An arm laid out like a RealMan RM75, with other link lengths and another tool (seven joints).
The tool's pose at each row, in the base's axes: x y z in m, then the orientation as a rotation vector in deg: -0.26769 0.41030 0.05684 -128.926 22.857 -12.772; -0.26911 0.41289 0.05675 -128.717 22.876 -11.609; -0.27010 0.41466 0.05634 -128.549 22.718 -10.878; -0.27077 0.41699 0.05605 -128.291 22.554 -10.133; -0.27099 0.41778 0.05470 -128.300 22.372 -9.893; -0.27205 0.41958 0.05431 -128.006 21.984 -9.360; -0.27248 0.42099 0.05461 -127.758 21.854 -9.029; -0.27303 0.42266 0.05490 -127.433 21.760 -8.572; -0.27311 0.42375 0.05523 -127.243 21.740 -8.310; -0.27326 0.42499 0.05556 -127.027 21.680 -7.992; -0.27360 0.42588 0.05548 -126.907 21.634 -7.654; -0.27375 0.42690 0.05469 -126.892 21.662 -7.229; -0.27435 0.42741 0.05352 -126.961 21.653 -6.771; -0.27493 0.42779 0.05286 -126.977 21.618 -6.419
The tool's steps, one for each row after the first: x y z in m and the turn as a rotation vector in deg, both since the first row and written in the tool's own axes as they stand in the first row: -0.00225 -0.00122 0.00148 0.125 -0.842 0.440; -0.00382 -0.00179 0.00270 0.267 -1.432 0.604; -0.00528 -0.00285 0.00434 0.493 -2.040 0.786; -0.00580 -0.00226 0.00571 0.500 -2.276 0.737; -0.00745 -0.00285 0.00693 0.815 -2.812 0.699; -0.00834 -0.00385 0.00760 1.054 -3.110 0.765; -0.00944 -0.00498 0.00843 1.350 -3.491 0.914; -0.00989 -0.00588 0.00897 1.516 -3.699 1.024; -0.01047 -0.00686 0.00958 1.710 -3.962 1.129; -0.01110 -0.00727 0.01017 1.806 -4.230 1.233; -0.01163 -0.00727 0.01135 1.778 -4.529 1.397; -0.01240 -0.00656 0.01230 1.670 -4.860 1.530; -0.01310 -0.00617 0.01283 1.628 -5.127 1.619
